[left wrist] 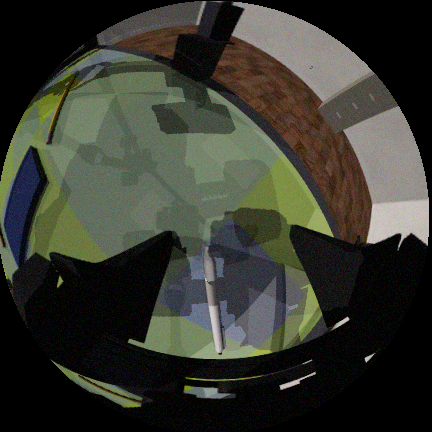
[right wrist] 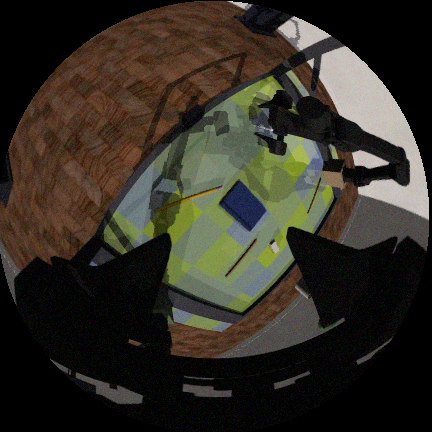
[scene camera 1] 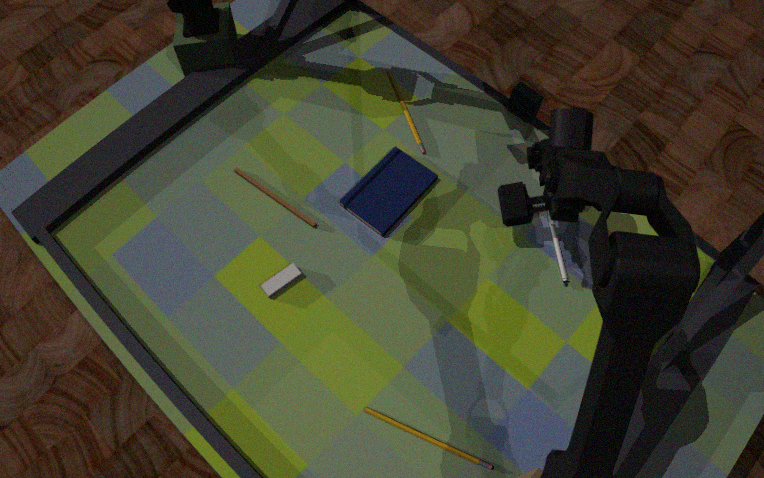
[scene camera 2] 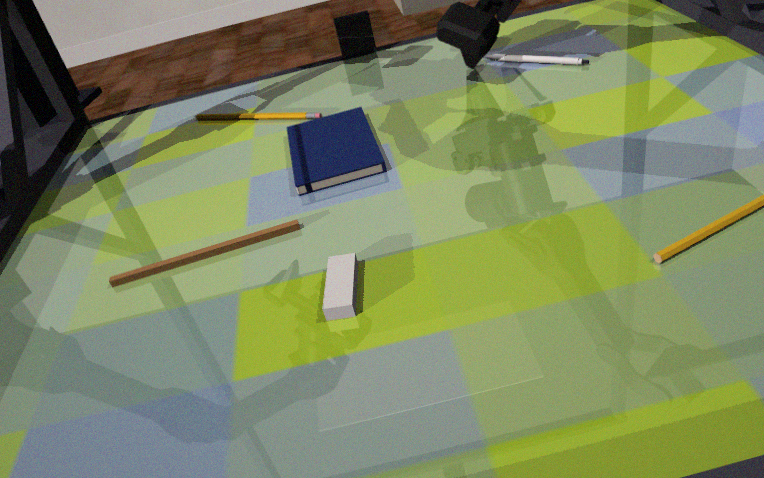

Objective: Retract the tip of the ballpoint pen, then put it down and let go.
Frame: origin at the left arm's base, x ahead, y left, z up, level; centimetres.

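Seen in the pictures: left gripper, between the fingertips: (left wrist: 233, 233) (right wrist: 256, 119); right gripper, between the fingertips: (right wrist: 230, 236); left arm's base, origin of its link: (right wrist: 344, 173); right arm's base, origin of its link: (right wrist: 155, 318) (scene camera 1: 201, 23).
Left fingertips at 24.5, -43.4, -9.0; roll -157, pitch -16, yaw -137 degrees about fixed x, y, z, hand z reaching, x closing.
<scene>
Pixels of each thing's top centre, then the offset from my left fingertips to it, as dx, dy, dz.
- white ballpoint pen, centre of its top: (left wrist: 217, 318) (scene camera 2: 535, 54) (scene camera 1: 559, 245) -4.1, +6.4, -0.5
- blue notebook, centre of its top: (scene camera 2: 331, 142) (scene camera 1: 389, 187) (right wrist: 245, 207) +22.6, +15.9, -0.2
- brown stick, centre of its top: (scene camera 2: 203, 250) (scene camera 1: 273, 195) (right wrist: 241, 259) +36.0, +28.9, -0.7
- white eraser, centre of its top: (scene camera 2: 339, 279) (scene camera 1: 280, 279) +24.6, +38.6, -0.2
A white ballpoint pen (scene camera 1: 557, 250) (scene camera 2: 543, 59) (left wrist: 212, 295) with a grey front part lies on the checkered mat. Its dark button end points right in scene camera 2 and toward the bottom in the left wrist view. Whether the writing tip sticks out is too small to tell. My left gripper (scene camera 1: 539, 206) (left wrist: 233, 233) (right wrist: 256, 119) is open and empty, above the pen's grey front end, with the pen lying between its fingers as seen in the left wrist view. My right gripper (right wrist: 230, 236) is open and empty, well away from the pen.
A blue notebook (scene camera 1: 389, 190) (scene camera 2: 336, 149) (right wrist: 243, 205) lies mid-mat, near a yellow pencil (scene camera 1: 411, 121) (scene camera 2: 276, 116). A brown stick (scene camera 1: 276, 198) (scene camera 2: 205, 253) and a white eraser (scene camera 1: 282, 280) (scene camera 2: 340, 284) lie nearby. Another yellow pencil (scene camera 1: 428, 437) (scene camera 2: 712, 228) lies farther off. A dark frame (scene camera 1: 121, 138) edges the mat.
</scene>
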